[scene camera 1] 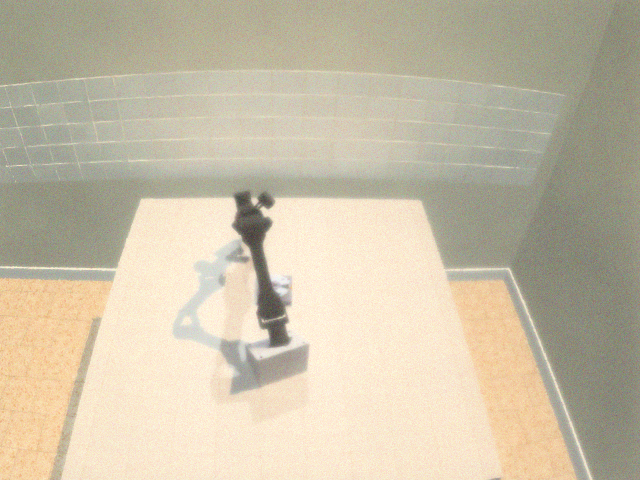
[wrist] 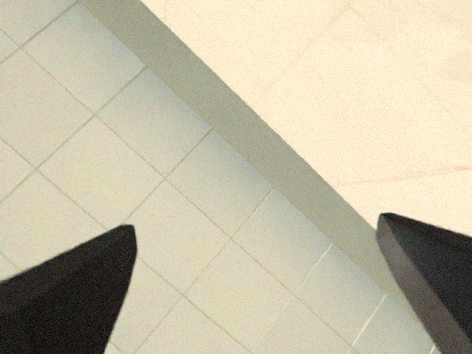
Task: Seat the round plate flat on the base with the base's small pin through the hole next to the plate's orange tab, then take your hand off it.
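Pixels of known places: gripper, fingertip midpoint: (wrist: pixel 256 231); arm's base, origin of the base link: (scene camera 1: pixel 280 342).
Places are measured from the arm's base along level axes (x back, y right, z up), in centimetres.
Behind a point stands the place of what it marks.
My gripper (scene camera 1: pixel 253 200) @[x -56.4, y -24.8, z 2.0 cm] (wrist: pixel 256 231) @[x -56.4, y -24.8, z 2.0 cm] is open, with its two black fingers wide apart and no object between them. It is raised above the far part of the table, left of the middle. A small pale grey-white object (scene camera 1: pixel 284 290) @[x -27.2, y -5.8, z -7.9 cm] stands on the table behind the arm's lower part in the scene view and is partly hidden by it. It is too blurred to tell whether it is the base, the plate or both. The orange tab, the hole and the small pin cannot be made out. The plate and base do not show in the wrist view.
The arm's grey mounting block (scene camera 1: pixel 281 361) @[x 6.3, y 1.9, z -0.2 cm] stands on the pale table (scene camera 1: pixel 377 361) @[x -8.0, y 30.6, z -11.8 cm]. The arm's shadows fall to its left. The table's far edge lies before a green-grey wall with a tiled band (scene camera 1: pixel 330 118) (wrist: pixel 200 220).
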